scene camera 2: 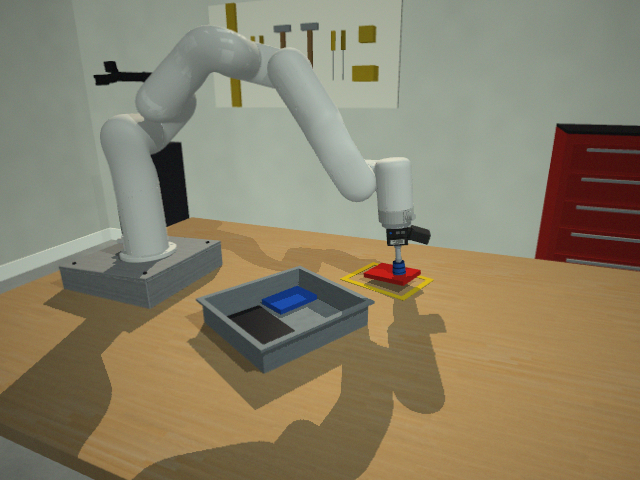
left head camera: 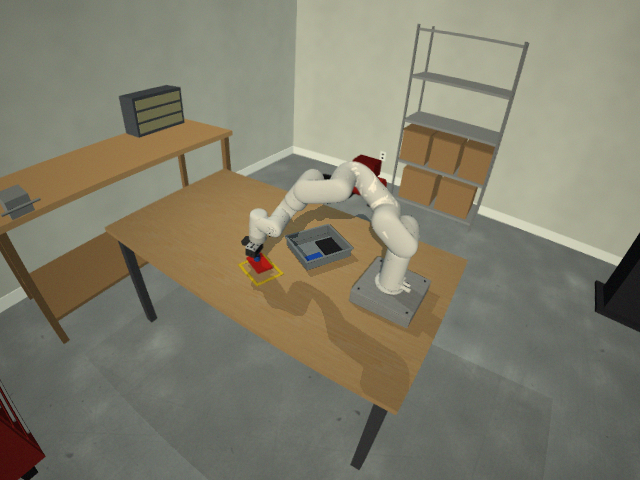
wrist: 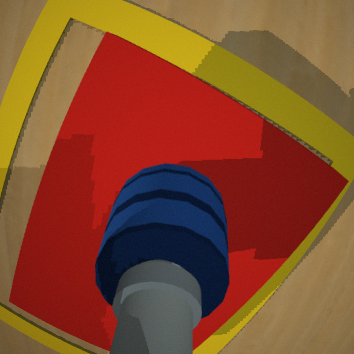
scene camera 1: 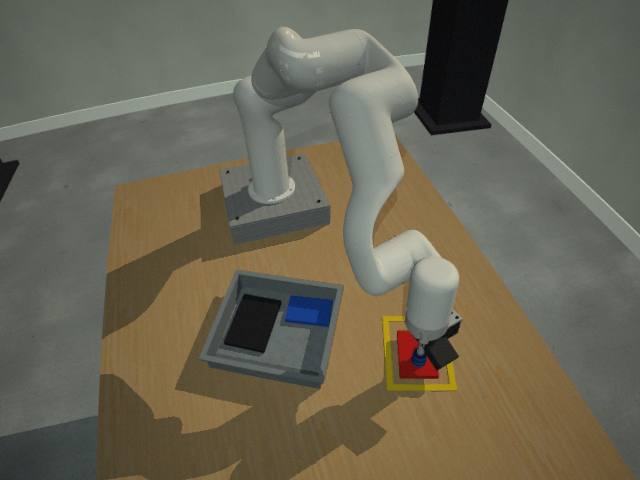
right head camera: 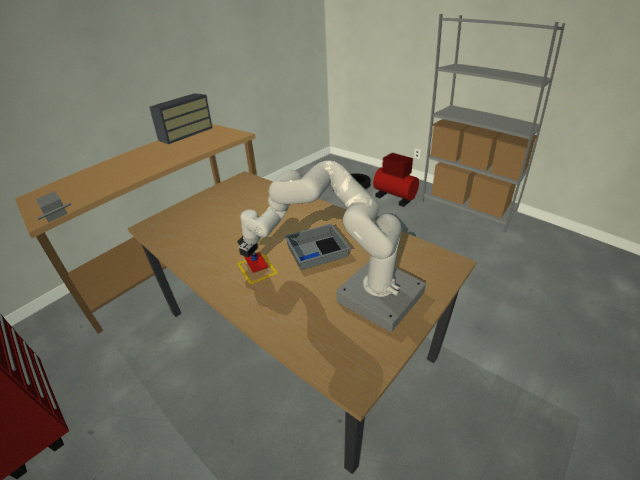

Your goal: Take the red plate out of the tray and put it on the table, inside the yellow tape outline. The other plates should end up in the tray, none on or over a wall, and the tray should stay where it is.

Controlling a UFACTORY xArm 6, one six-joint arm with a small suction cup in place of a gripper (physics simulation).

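Pixels of known places: end effector, tool point: (scene camera 2: 399, 276) (left head camera: 256, 261) (wrist: 170, 197) (scene camera 1: 418, 363) (right head camera: 254, 260); arm's base, origin of the base link: (scene camera 2: 149, 253) (left head camera: 389, 283) (scene camera 1: 271, 189) (right head camera: 379, 285).
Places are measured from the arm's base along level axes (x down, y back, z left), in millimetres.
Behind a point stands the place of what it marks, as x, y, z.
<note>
My suction cup (left head camera: 256, 258) (right head camera: 254, 256) (scene camera 1: 419, 357) (scene camera 2: 399, 268) (wrist: 165, 215) is on top of the red plate (left head camera: 262, 265) {36, -498, 223} (right head camera: 257, 265) {36, -496, 229} (scene camera 1: 406, 343) {36, -497, 203} (scene camera 2: 381, 273) {36, -503, 201} (wrist: 160, 115) {29, -566, 221} and holds it. The plate is level, a little above the table, with its shadow beneath it in scene camera 2. It hangs over the inside of the yellow tape outline (left head camera: 269, 279) {59, -431, 250} (right head camera: 264, 277) {59, -432, 243} (scene camera 1: 388, 356) {59, -505, 165} (scene camera 2: 372, 289) {60, -497, 161} (wrist: 30, 80) {59, -566, 274}. A black plate (left head camera: 328, 245) {48, -374, -98} (scene camera 1: 253, 323) {48, -372, -94} (scene camera 2: 262, 324) {48, -375, -88} and a blue plate (left head camera: 313, 256) {47, -377, 16} (scene camera 1: 309, 310) {47, -367, 29} (scene camera 2: 289, 299) {47, -369, 19} lie apart inside the grey tray (scene camera 1: 268, 376) {47, -500, -79} (scene camera 2: 315, 343) {49, -491, -100}.
The arm's grey base block (left head camera: 387, 304) {3, 48, 108} (scene camera 1: 281, 227) {36, -113, 6} (scene camera 2: 103, 285) {29, 1, -128} stands on the wooden table (left head camera: 196, 248) {61, -845, 325} (scene camera 2: 516, 361) {61, -800, 10}. The tray stands beside the outline, with a stretch of table between them. The arm's shadow crosses the table.
</note>
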